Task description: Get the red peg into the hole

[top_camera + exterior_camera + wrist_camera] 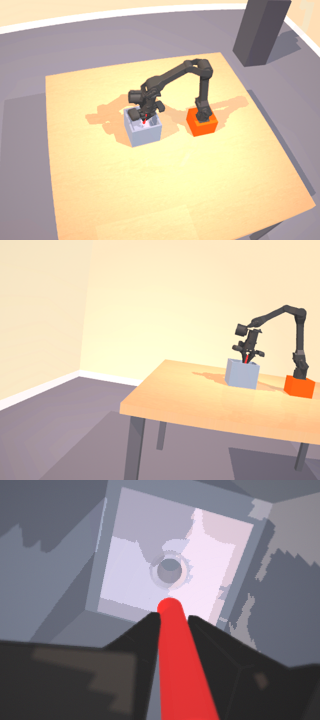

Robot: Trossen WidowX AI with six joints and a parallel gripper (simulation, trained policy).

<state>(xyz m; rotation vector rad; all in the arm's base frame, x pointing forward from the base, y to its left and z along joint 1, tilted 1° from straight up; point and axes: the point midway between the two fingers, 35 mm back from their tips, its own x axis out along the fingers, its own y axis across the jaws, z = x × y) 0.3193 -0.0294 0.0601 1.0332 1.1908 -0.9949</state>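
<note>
Right now my gripper tip is 20 mm below the red peg.
</note>
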